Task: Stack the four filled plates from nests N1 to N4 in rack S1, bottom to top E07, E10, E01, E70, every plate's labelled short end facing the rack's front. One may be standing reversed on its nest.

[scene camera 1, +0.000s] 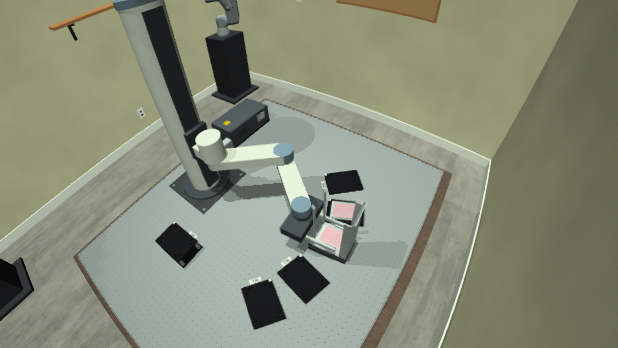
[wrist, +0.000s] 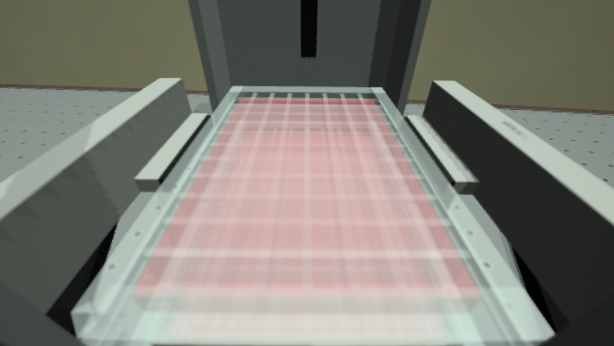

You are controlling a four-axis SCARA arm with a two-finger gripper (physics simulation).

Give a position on a black nest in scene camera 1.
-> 302,277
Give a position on a black nest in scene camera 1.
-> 262,302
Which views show my gripper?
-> Scene camera 1 and the wrist view: all of them.
